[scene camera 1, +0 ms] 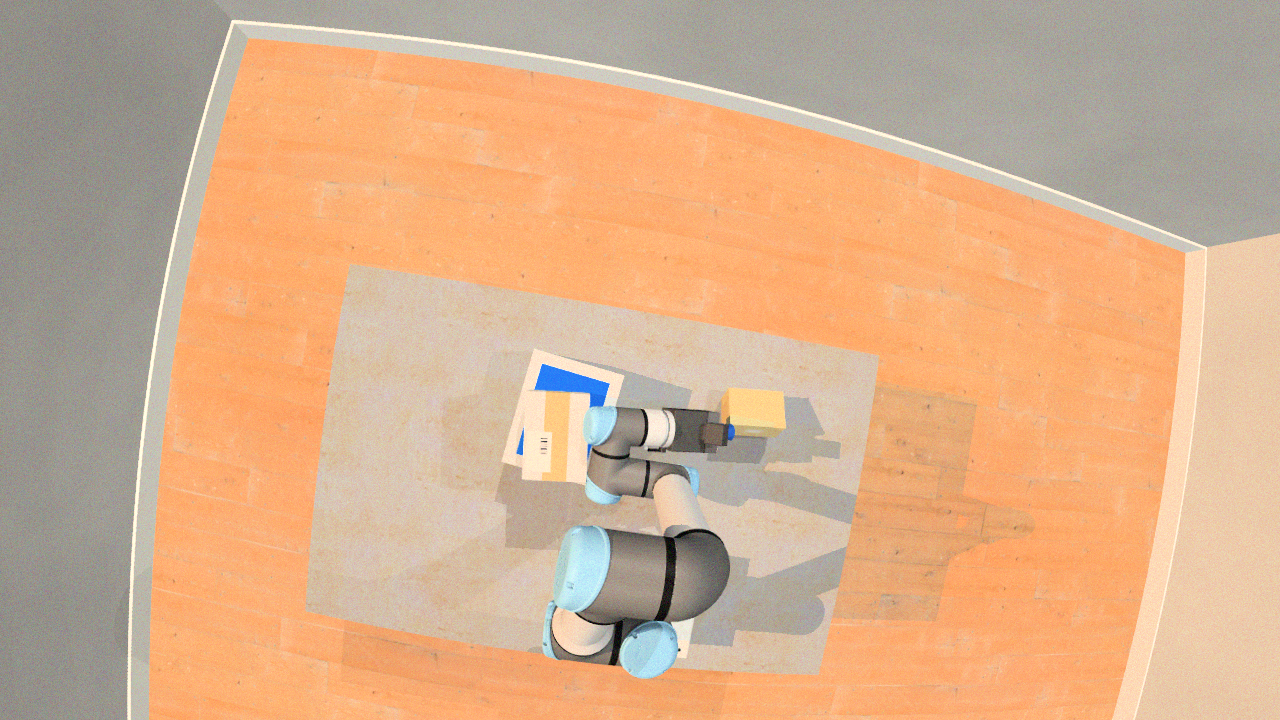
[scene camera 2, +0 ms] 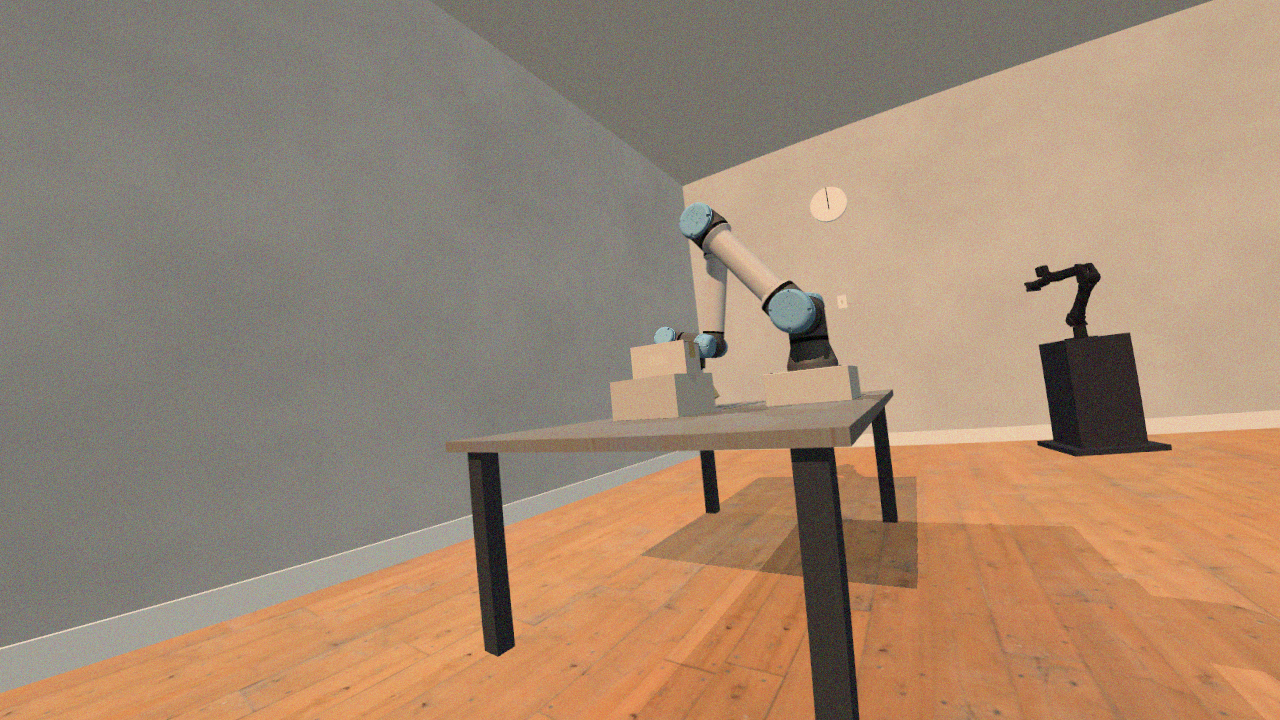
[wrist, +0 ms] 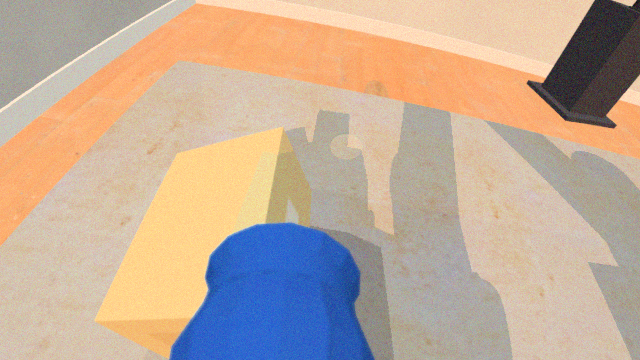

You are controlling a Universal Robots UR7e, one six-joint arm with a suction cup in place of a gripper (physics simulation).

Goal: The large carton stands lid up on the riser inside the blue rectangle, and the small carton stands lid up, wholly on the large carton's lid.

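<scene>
The large carton [scene camera 1: 555, 436] [scene camera 2: 662, 359] stands on the white riser [scene camera 1: 547, 362] [scene camera 2: 662, 396], its taped, labelled face up. It covers only the near part of the blue rectangle [scene camera 1: 573, 383] and reaches over the riser's near edge. The small carton [scene camera 1: 755, 412] [wrist: 192, 232] is plain yellow and rests on the table to the right of the riser. No lid marking shows on it. My suction cup [scene camera 1: 729, 432] [wrist: 281, 286] hangs just off the small carton's near corner, holding nothing. The small carton is hidden in scene camera 2.
The grey table [scene camera 1: 402, 447] [scene camera 2: 662, 439] [wrist: 447, 223] carries the arm's base block [scene camera 2: 810, 385] at its near edge. A black pedestal [scene camera 2: 1092, 393] [wrist: 591, 67] with a small dark arm stands on the floor, far off.
</scene>
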